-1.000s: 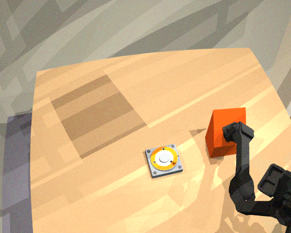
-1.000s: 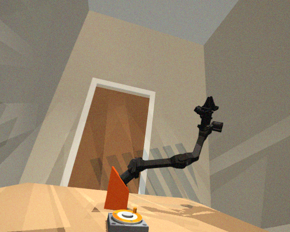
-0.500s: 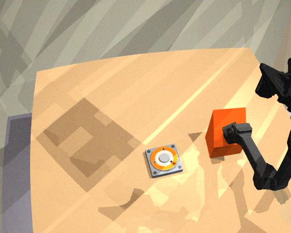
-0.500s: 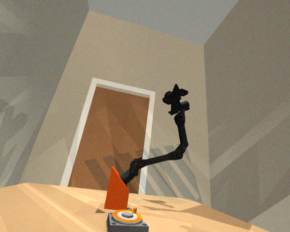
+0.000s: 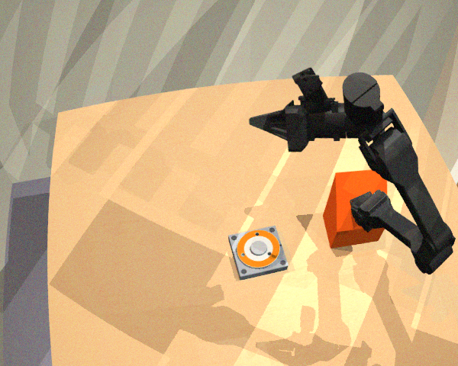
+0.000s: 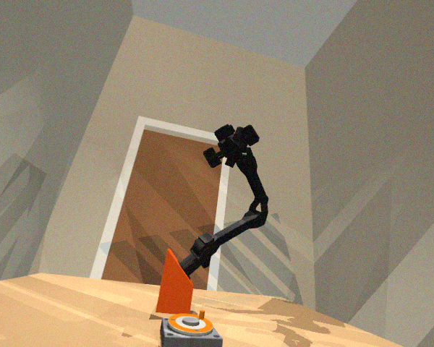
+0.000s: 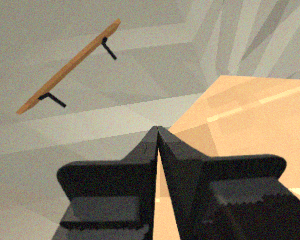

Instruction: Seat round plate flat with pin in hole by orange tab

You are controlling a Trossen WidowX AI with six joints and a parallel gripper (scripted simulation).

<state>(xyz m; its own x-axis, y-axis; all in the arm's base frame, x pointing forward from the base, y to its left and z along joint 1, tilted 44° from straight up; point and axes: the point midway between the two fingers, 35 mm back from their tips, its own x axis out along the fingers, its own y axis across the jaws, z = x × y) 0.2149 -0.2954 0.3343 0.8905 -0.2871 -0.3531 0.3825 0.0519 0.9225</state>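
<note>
Right now the grey square base is 490 mm below my gripper tip, 50 mm behind it and 20 mm to the right of it.
</note>
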